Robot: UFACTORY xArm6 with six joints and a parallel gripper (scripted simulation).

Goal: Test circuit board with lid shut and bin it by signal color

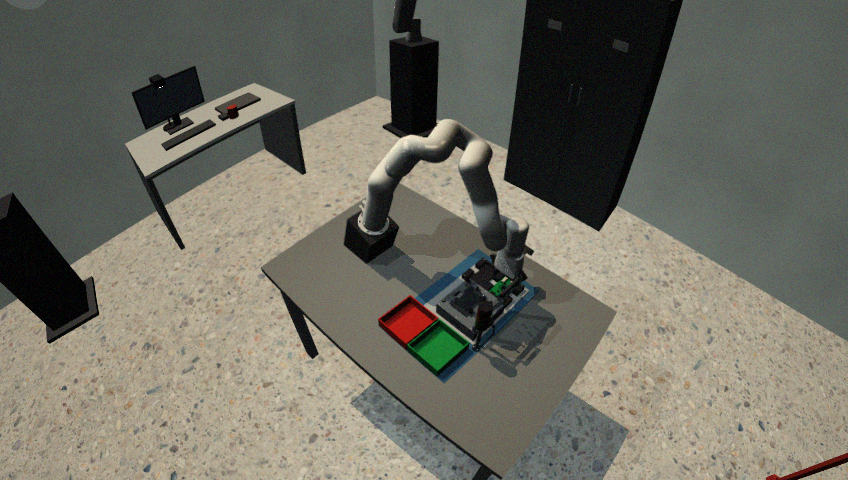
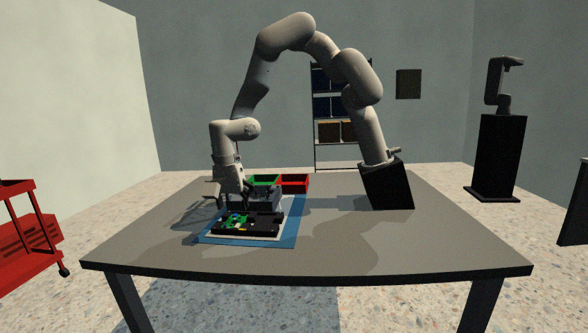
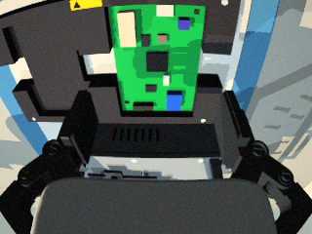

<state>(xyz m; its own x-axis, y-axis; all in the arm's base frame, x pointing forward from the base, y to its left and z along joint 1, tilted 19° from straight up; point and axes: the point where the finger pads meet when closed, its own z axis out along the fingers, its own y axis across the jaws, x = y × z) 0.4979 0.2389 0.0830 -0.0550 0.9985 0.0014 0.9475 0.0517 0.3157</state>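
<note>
Right now the green circuit board is 60 mm below my hand. From my hand the other things lie so: tester lid (90 mm ahead, 160 mm to the right, 100 mm above); then tester plate (20 mm behind, 170 mm to the right, 10 mm below); then black latch hook (100 mm behind, 120 mm to the right, 10 mm above).
</note>
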